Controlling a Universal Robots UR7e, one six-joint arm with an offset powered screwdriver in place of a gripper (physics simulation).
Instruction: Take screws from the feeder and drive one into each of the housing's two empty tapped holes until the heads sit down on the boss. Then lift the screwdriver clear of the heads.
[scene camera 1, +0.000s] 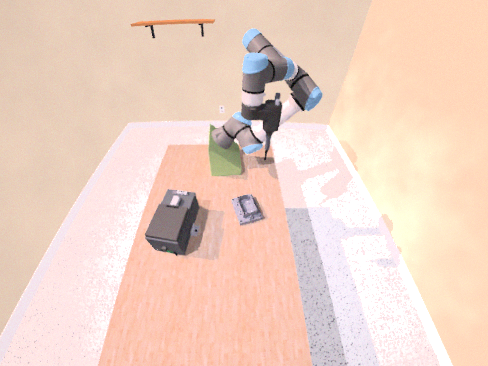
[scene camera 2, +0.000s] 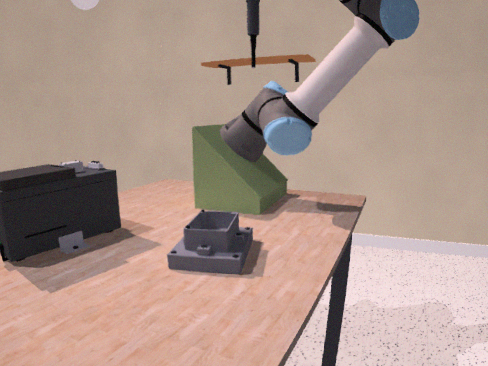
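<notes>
The dark grey housing (scene camera 1: 242, 218) (scene camera 2: 207, 260) lies on the table with its square walled box facing up. In scene camera 2 small bosses stand against the box's near and right sides, with small dark spots on them; the details of their holes are too small to tell. The black screw feeder (scene camera 1: 167, 222) (scene camera 2: 65, 205) stands left of the housing, with a small grey bracket (scene camera 1: 195, 230) (scene camera 2: 72, 241) low on its side. My screwdriver (scene camera 1: 265, 159) (scene camera 2: 253, 65) points straight down, high above the table and behind the housing, apart from both. No screw can be made out at its tip.
The green slanted arm mount (scene camera 1: 225, 162) (scene camera 2: 220, 185) stands behind the housing, with my arm rising from it. The wooden table (scene camera 1: 210, 310) (scene camera 2: 150, 320) has its right edge beyond the housing. An orange shelf (scene camera 1: 172, 22) (scene camera 2: 280, 60) hangs on the back wall.
</notes>
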